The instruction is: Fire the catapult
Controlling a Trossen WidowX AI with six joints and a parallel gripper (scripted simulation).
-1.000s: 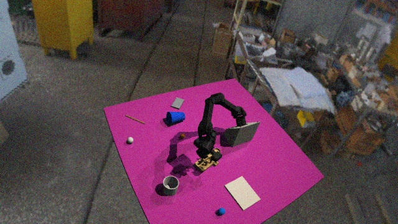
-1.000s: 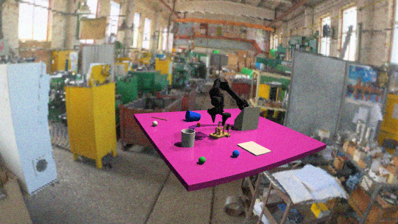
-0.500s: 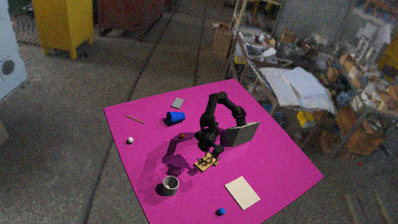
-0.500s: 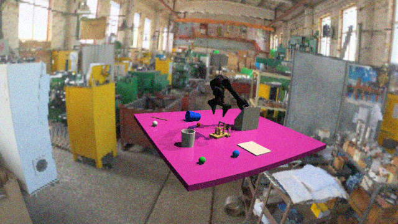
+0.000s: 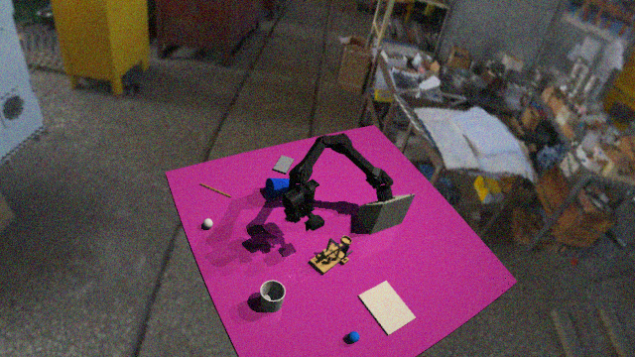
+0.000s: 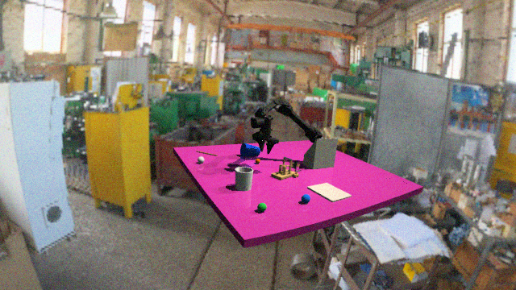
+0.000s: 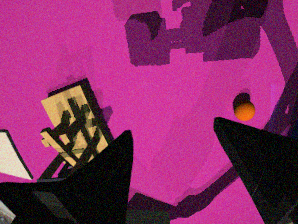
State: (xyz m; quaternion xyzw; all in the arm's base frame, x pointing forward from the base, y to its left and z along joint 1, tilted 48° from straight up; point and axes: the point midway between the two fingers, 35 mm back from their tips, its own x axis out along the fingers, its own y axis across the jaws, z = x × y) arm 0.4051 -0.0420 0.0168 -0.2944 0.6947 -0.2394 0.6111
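Now: the orange ball 3 cm behind my gripper tip, 12 cm to the right of it and 9 cm below it. Round my gripper tip: wooden catapult 10 cm behind, 14 cm to the left, 6 cm below; then white mug 24 cm ahead, 22 cm to the left, 8 cm below; then white ball 33 cm ahead, 22 cm to the right, 9 cm below.
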